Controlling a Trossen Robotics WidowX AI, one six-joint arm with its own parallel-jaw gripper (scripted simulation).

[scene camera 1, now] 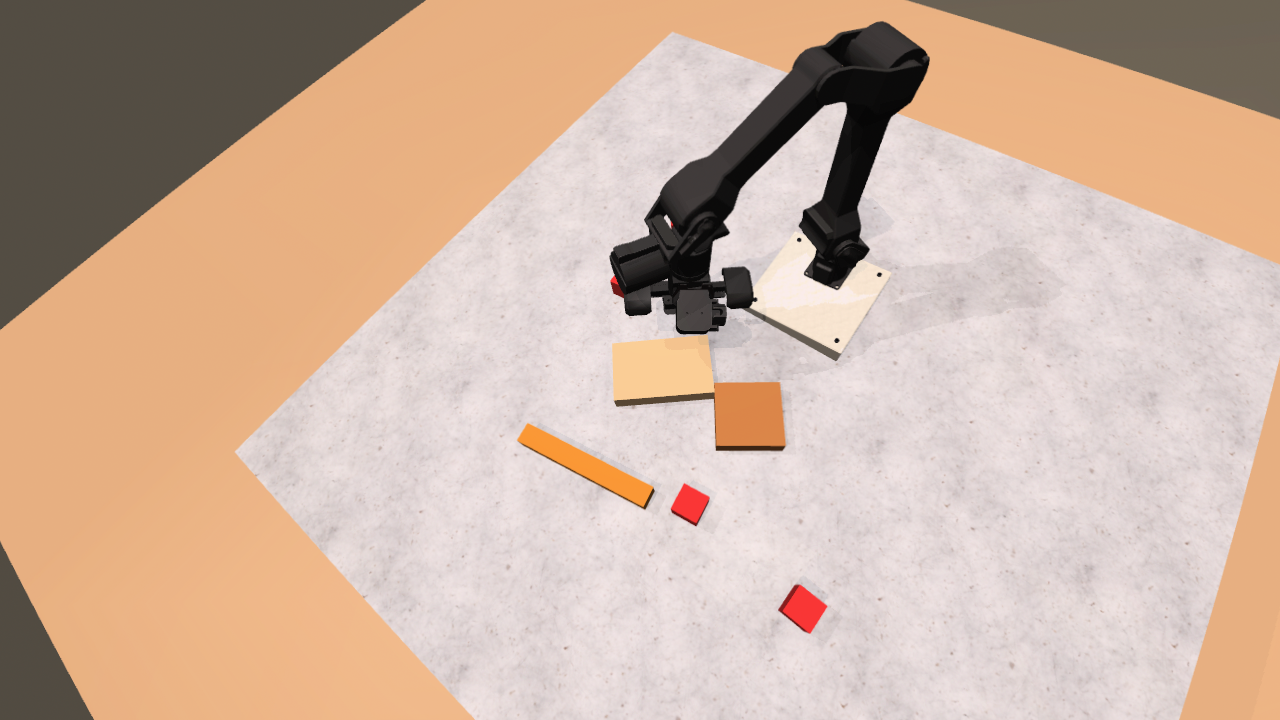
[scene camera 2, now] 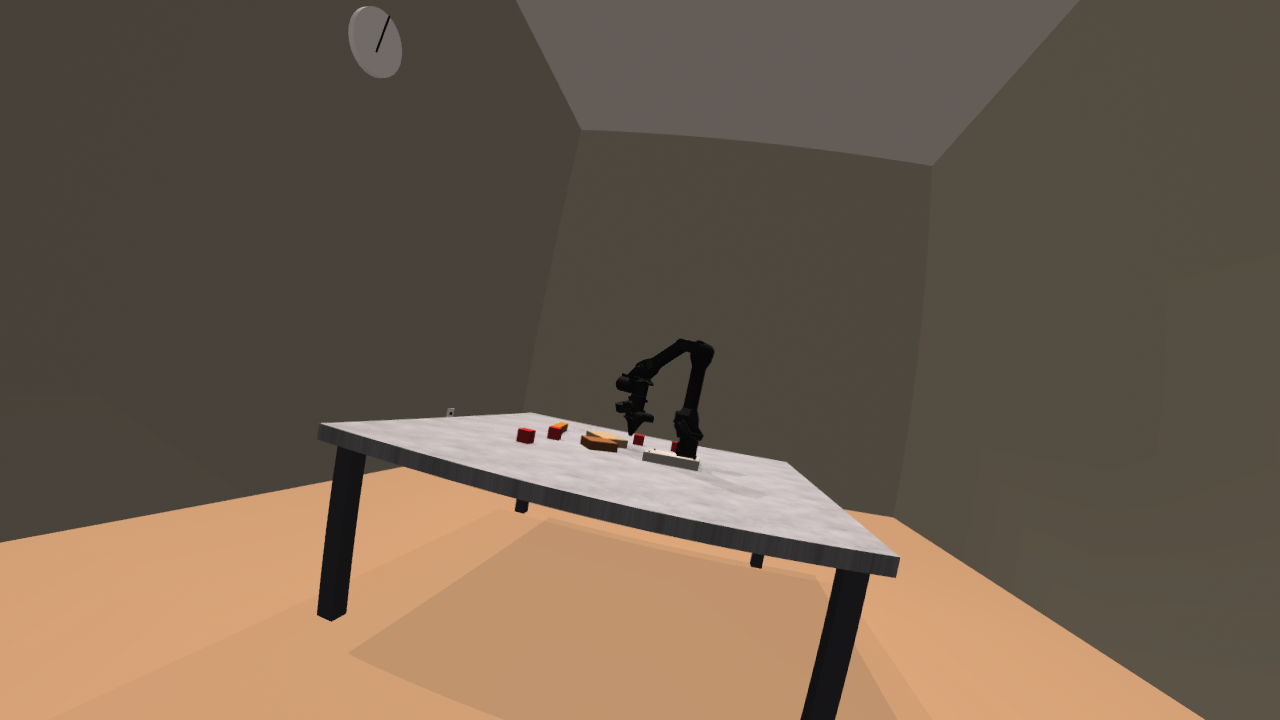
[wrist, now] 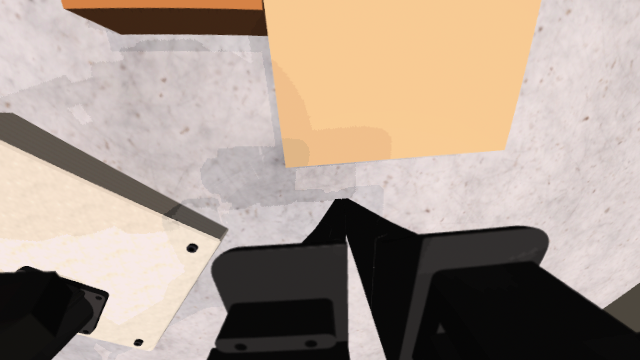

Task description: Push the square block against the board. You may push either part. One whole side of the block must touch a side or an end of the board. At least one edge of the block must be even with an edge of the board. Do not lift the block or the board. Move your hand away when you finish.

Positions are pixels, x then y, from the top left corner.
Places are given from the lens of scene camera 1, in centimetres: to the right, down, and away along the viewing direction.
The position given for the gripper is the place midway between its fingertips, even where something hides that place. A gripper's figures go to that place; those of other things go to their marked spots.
gripper (scene camera 1: 685, 319): 7, -7, 80
pale tan board (scene camera 1: 679, 369): 6, 2, 78
square block (scene camera 1: 748, 415): 16, 8, 74
